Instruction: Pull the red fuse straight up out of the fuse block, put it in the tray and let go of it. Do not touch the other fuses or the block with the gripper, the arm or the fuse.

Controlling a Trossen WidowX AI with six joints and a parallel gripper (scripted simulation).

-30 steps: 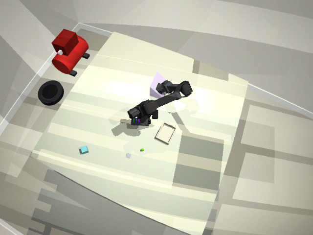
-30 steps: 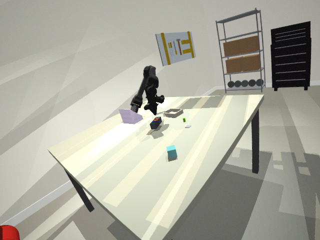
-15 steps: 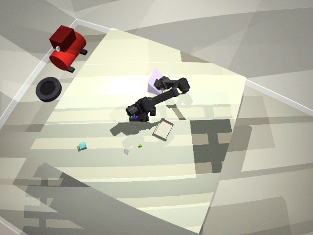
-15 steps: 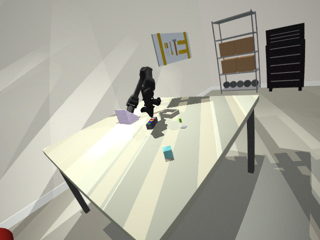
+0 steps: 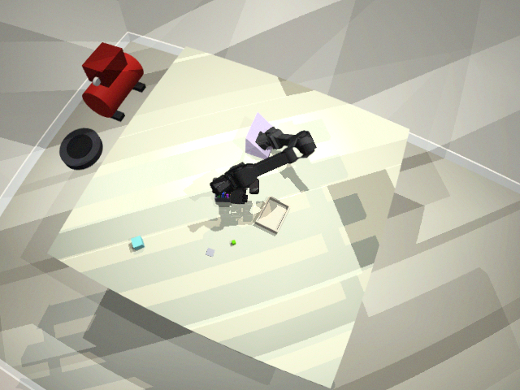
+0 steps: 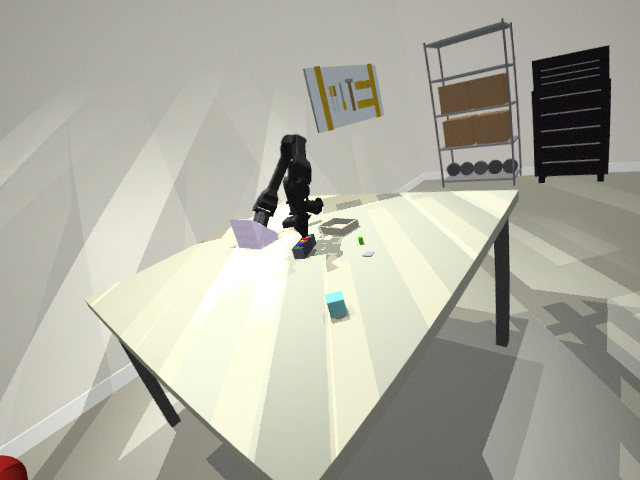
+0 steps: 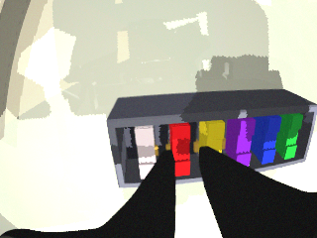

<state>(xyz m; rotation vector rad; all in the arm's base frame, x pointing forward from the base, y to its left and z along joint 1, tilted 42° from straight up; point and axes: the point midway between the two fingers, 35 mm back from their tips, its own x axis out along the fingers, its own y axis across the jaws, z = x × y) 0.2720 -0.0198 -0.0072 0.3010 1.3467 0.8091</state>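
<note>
Now: gripper tip 20 mm above the red fuse. From my gripper tip the other things lie so: purple fuse: 30 mm to the right, 20 mm below, 10 mm ahead; then white fuse: 20 mm to the left, 20 mm below, 10 mm behind; then yellow fuse: 20 mm to the right, 20 mm below.
</note>
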